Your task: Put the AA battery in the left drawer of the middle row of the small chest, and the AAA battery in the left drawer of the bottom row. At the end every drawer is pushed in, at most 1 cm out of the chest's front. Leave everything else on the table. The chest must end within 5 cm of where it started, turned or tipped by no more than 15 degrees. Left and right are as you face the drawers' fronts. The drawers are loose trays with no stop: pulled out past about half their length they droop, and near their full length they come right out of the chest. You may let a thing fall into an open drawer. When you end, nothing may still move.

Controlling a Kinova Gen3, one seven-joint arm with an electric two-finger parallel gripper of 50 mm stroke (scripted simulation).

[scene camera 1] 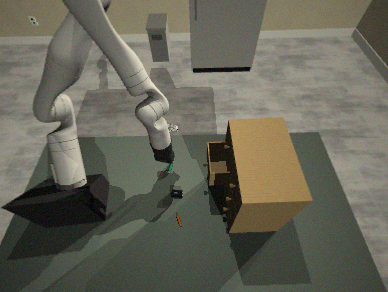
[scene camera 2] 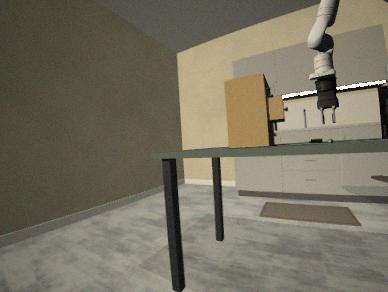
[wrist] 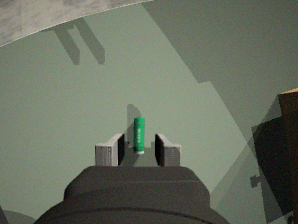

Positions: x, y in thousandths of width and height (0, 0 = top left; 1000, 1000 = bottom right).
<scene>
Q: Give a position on a wooden chest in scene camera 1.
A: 705, 649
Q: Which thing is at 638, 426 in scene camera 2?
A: A wooden chest.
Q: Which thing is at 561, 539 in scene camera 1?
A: A drawer.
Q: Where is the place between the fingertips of my gripper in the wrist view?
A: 468, 645
</scene>
